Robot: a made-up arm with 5 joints.
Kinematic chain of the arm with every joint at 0, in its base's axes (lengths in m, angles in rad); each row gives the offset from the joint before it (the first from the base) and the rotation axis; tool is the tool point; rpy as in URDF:
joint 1: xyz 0 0 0.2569 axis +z
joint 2: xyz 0 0 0 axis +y
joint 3: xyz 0.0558 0 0.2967 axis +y
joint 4: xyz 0.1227 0 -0.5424 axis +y
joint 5: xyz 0.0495 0 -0.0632 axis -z
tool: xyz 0 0 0 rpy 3.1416 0 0
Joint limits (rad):
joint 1: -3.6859..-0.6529
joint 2: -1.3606..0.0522
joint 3: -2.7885..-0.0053
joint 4: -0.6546..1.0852
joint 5: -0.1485..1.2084
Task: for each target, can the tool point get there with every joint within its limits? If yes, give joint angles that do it. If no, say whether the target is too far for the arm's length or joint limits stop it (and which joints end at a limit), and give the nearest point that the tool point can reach.
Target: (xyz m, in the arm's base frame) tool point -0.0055 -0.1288 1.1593
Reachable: yes | joints -1.6136 -0.3431 -2.2367 -0.0086 -0.0005
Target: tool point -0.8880 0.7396 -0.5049
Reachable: no: too far | nearest point -0.4488 0.2717 0.1037 | short by 0.884 m
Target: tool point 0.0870 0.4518 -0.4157
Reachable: no: joint limits stop it (at a limit: joint 1, joint 2, joint 3) | nearest point -0.1426 0.0863 -0.0775 | short by 0.548 m
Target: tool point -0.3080 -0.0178 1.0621
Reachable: yes | joints -3.0840 -0.3863 -1.9643 0.9127 0.2501
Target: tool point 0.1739 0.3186 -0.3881
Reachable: no: joint limits stop it (at a limit: joint 1, joint 2, joint 3) | nearest point -0.1191 0.0721 -0.0721 | short by 0.496 m
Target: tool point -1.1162 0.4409 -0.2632
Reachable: no: too far | nearest point -0.5464 0.2158 0.1782 | short by 0.755 m
